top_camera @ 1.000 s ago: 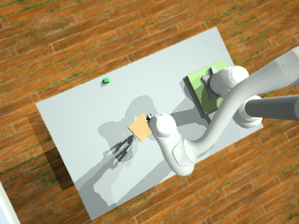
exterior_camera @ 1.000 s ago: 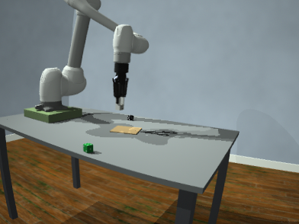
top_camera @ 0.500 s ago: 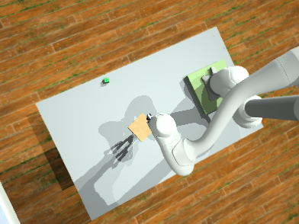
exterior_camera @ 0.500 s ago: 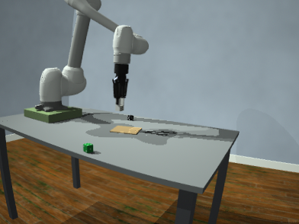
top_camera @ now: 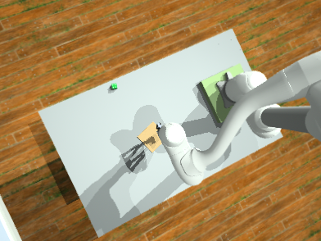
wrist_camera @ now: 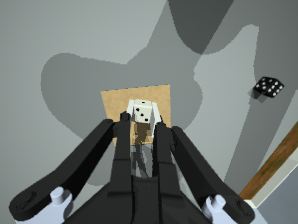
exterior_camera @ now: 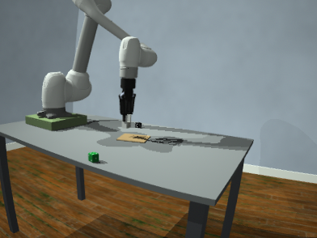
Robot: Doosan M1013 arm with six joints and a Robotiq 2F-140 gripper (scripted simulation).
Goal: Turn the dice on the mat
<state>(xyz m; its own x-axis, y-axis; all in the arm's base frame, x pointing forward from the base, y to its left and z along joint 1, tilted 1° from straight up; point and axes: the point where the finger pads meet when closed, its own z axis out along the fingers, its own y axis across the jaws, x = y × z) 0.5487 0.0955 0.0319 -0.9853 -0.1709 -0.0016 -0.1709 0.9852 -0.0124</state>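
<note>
My gripper is now 40 mm short of the tan mat, 10 mm to the right of it and 80 mm above it. Also, from my hand: green die (170 mm ahead, 370 mm to the right, 70 mm below); then white die (20 mm below); then black die (110 mm behind, 240 mm to the left, 70 mm below).
</note>
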